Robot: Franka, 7 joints.
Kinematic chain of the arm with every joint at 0, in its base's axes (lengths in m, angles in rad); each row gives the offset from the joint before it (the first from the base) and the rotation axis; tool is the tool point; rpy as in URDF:
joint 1: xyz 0 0 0.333 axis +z
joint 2: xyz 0 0 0 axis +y
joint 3: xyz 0 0 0.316 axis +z
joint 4: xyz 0.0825 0 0 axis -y
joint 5: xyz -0.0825 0 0.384 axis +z
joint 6: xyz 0 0 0 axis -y
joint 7: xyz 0.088 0 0 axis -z
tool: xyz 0 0 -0.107 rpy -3.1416 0 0
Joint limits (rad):
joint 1: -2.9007..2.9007
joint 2: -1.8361..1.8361
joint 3: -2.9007..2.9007
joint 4: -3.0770..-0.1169
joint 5: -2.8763..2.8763
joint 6: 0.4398..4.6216
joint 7: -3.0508..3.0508
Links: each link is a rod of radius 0.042 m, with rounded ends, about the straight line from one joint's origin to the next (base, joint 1, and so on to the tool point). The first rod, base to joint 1, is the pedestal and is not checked.
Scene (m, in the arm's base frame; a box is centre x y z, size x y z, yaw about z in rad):
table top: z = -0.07
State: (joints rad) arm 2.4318 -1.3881 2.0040 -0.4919 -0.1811 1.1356 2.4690
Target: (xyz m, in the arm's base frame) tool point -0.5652 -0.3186 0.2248
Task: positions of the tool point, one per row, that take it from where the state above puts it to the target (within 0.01 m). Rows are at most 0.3 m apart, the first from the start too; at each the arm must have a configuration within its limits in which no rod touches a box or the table.
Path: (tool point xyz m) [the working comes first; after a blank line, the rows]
Joints at the target: 1.3239 -1.5445 1.8713 -1.1456 -0.1847 1.1391 2.4690
Straight joint move there: clear.

1: 0.0496 -0.7217 0.2983
2: -0.2097 -0.6713 0.2641
3: -0.4254 -0.5279 0.2395
4: -0.5652 -0.3186 0.2248

